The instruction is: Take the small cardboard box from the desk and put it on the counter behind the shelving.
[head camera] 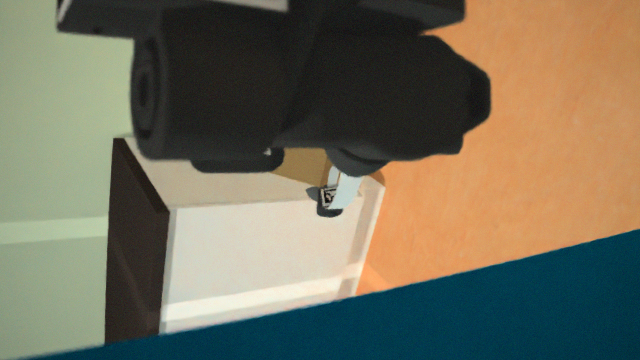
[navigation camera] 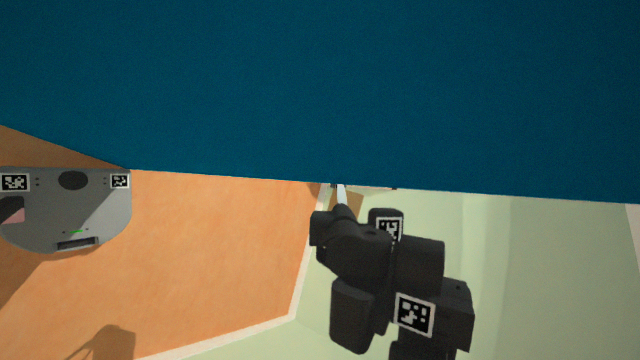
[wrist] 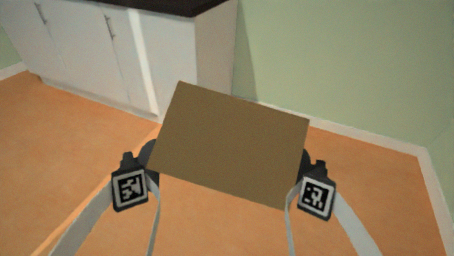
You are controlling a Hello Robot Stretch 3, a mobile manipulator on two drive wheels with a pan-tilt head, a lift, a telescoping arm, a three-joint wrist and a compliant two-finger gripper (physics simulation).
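Pixels of known places: robot's base, link origin: (navigation camera: 74, 179).
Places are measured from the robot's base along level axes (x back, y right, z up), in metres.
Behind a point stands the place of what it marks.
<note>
The small cardboard box (head camera: 305, 162) @(y 0.392, x -0.004, z 1.072 m) (navigation camera: 354, 202) @(y 0.407, x 0.008, z 1.083 m) (wrist: 230, 145) is plain brown and slightly tilted. My gripper (wrist: 225, 159) @(y 0.419, x 0.025, z 1.031 m) is shut on it, one fingertip against each side, and holds it in the air. In the head camera view the wrist hides most of the box. The counter has a dark top (head camera: 135, 250) @(y 1.654, x -0.286, z 0.910 m) (wrist: 190, 7) and a white cabinet body (head camera: 260, 250) @(y 1.489, x -0.300, z 0.542 m) (wrist: 170, 55). In the wrist view it stands beyond the box, at the upper left. The desk does not show in these views.
A large blue panel (head camera: 475, 310) @(y 0.156, x -0.056, z 1.153 m) (navigation camera: 300, 100) @(y 0.072, x -0.091, z 1.190 m), perhaps part of the shelving, crosses the bottom of the head view and the top of the navigation view, hiding part of the counter. A green wall (head camera: 50, 100) @(y 1.915, x 0.215, z 1.131 m) (wrist: 350, 55) stands behind the counter. My base (navigation camera: 95, 210) @(y 0.055, x 0.117, z 0.160 m) is on the orange floor (navigation camera: 215, 250) @(y 0.620, x 0.502, z 0.001 m).
</note>
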